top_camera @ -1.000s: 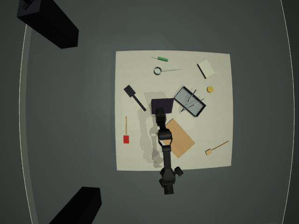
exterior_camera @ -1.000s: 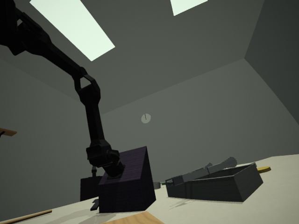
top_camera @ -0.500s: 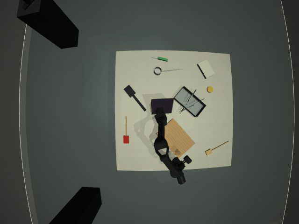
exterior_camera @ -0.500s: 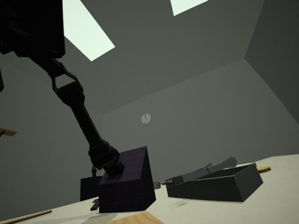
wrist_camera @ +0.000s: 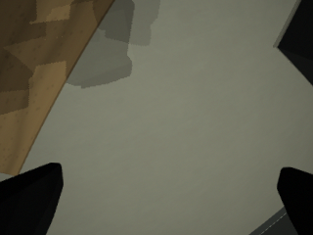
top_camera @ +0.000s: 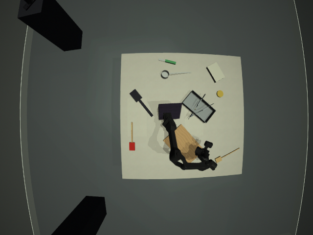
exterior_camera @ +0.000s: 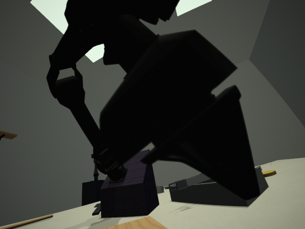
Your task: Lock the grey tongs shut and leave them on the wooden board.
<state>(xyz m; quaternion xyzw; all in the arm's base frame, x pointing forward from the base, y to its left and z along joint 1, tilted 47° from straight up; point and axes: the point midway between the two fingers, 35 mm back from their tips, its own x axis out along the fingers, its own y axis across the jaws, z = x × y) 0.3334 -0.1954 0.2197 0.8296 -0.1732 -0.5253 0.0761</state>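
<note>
Now: gripper tip 330 mm to the right of the yellow lock piece, 70 mm past it and 30 mm above it. Round my gripper tip: dark roasting tin (360 mm to the left, 80 mm below, 20 mm behind); wooden board (170 mm behind, 100 mm below, 20 mm to the right); yellow disc (490 mm to the left, 230 mm ahead, 100 mm below).
</note>
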